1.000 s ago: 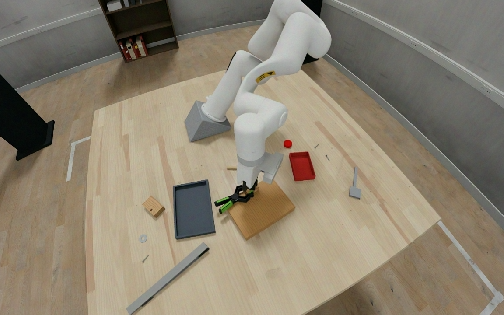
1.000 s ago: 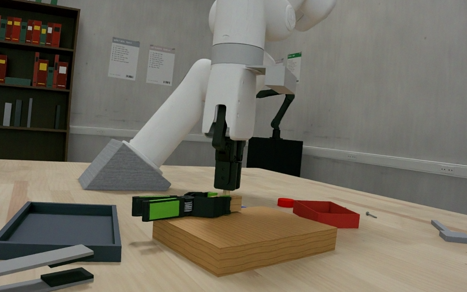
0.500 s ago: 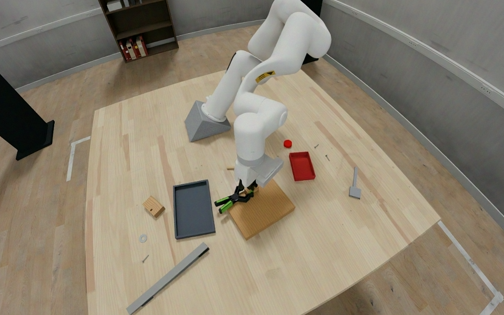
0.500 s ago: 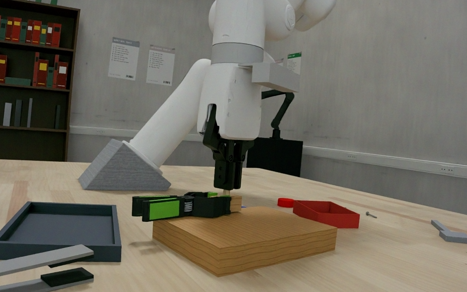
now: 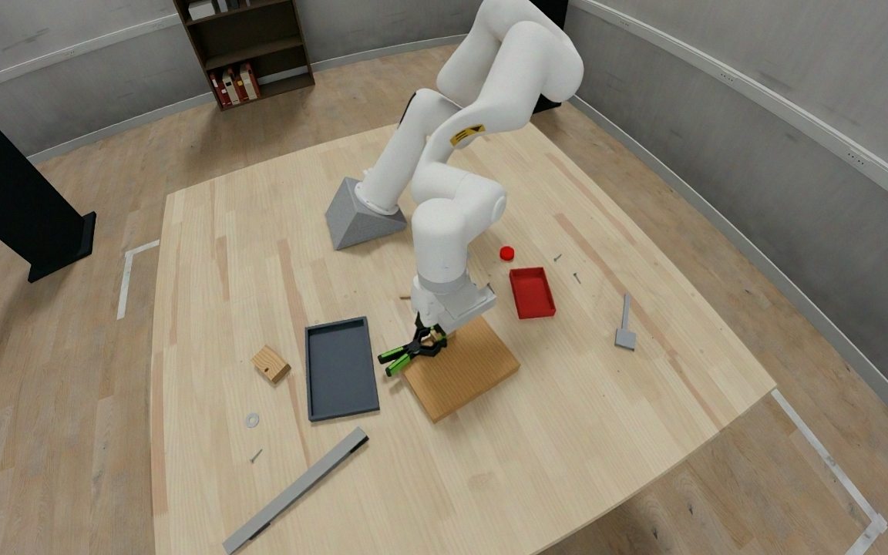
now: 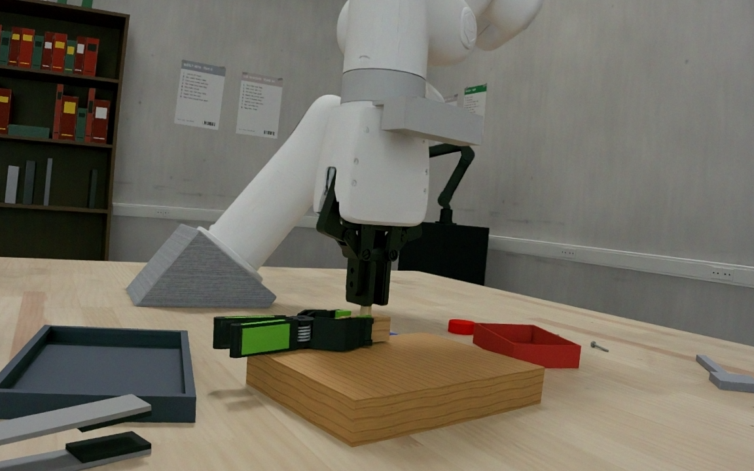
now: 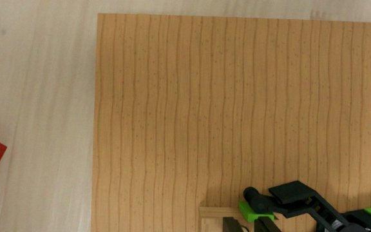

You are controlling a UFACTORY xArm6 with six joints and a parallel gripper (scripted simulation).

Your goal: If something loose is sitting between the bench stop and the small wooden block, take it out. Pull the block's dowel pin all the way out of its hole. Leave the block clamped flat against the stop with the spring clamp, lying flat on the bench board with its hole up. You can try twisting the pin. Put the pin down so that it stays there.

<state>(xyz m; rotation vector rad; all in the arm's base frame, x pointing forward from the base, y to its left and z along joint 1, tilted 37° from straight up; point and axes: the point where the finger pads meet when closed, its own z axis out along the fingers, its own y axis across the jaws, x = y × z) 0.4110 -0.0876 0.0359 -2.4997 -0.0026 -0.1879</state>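
The dowel pin is 20 mm below my hand. Also, from my hand: loose dowel 130 mm behind, 80 mm below, 10 mm to the left; bench board 60 mm below, 60 mm ahead, 10 mm to the right; small wooden block 50 mm below.
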